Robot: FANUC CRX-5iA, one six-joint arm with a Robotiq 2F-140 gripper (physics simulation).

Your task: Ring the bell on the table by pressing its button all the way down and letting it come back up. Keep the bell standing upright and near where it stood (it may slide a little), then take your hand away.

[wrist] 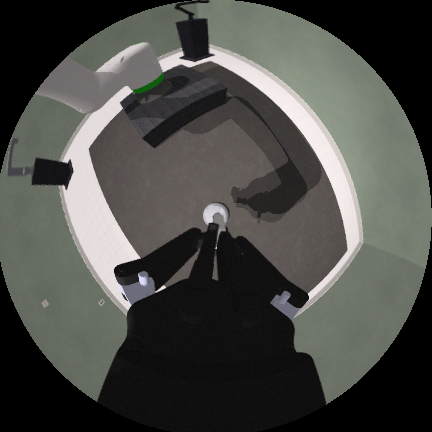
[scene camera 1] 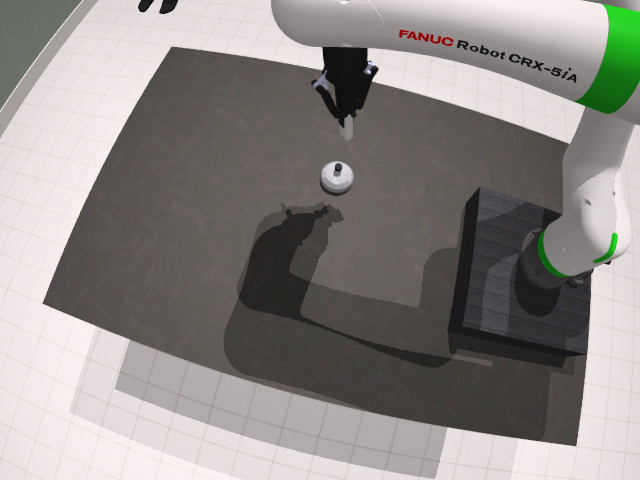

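Seen in the pictures: gripper, fingertip midpoint: [wrist: 216, 221] [scene camera 1: 346, 135]; arm's base, link origin: [wrist: 153, 92] [scene camera 1: 544, 259].
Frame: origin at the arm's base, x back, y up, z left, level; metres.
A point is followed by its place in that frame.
The bell [scene camera 1: 336, 178] {x -0.526, y -0.050, z -0.149 m} [wrist: 212, 212] {x -0.511, y -0.047, z -0.167 m}, a white dome with a small dark button [scene camera 1: 338, 166] {x -0.525, y -0.025, z -0.168 m} on top, stands upright on the dark table top [scene camera 1: 170, 170] {x -0.965, y -0.091, z -0.137 m} [wrist: 165, 185] {x -0.329, y -0.091, z -0.225 m}. The button stands out above the dome in the scene view; in the wrist view the fingertips hide it. My gripper [scene camera 1: 346, 135] {x -0.519, y 0.122, z -0.160 m} [wrist: 216, 221] {x -0.519, y 0.122, z -0.160 m} is shut with nothing between its fingers. Its pale fingertips point down and are apart from the bell, raised above it. In the scene view they show behind the bell, with a stretch of table between them and the button.
The robot's base stands on a dark block [scene camera 1: 506, 289] {x -0.111, y 0.003, z 0.088 m} [wrist: 180, 107] {x -0.189, y 0.005, z -0.003 m} at the right of the scene view. The white arm [scene camera 1: 485, 46] {x -0.399, y 0.541, z -0.007 m} reaches over the table's far side. Two dark pedestals [wrist: 194, 40] [wrist: 50, 172] stand beyond the table. Two black shoes [scene camera 1: 157, 5] show at the scene view's top left.
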